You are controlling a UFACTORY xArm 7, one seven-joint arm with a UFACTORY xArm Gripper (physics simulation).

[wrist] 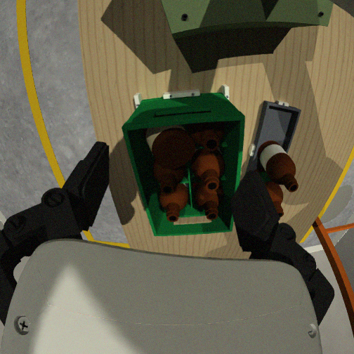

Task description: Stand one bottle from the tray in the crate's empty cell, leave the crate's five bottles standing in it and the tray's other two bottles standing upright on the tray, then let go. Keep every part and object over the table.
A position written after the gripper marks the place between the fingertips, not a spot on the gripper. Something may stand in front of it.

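Observation:
The gripper (176, 174) appears in the scene, along with a white-labelled bottle (280, 168) and a white-labelled bottle (173, 203).

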